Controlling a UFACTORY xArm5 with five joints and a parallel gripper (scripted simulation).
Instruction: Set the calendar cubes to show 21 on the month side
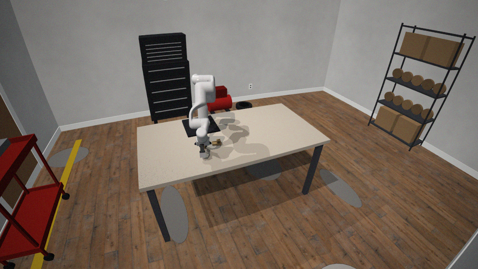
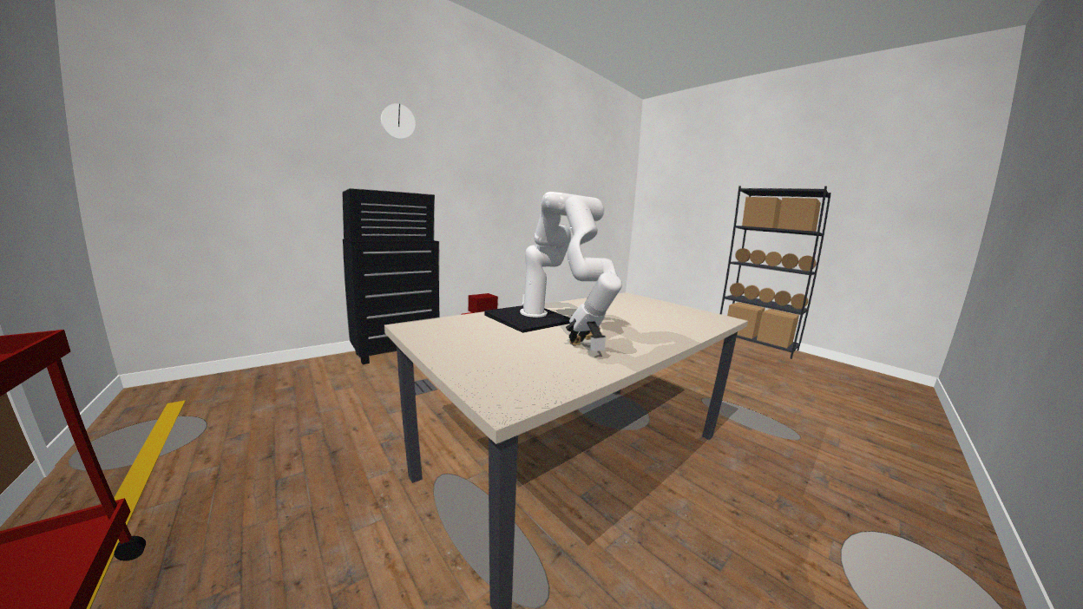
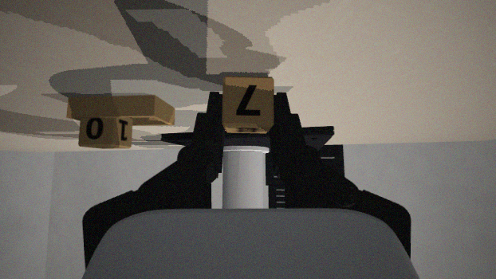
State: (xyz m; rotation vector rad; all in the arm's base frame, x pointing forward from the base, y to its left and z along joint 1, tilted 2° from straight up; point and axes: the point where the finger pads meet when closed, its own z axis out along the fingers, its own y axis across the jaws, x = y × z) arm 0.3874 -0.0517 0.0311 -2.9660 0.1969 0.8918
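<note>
Now: hand 1 cm past the wooden digit cube and 2 cm above it. The rest, counted from my hand: wooden tray (5 cm behind, 12 cm to the left, 3 cm below).
</note>
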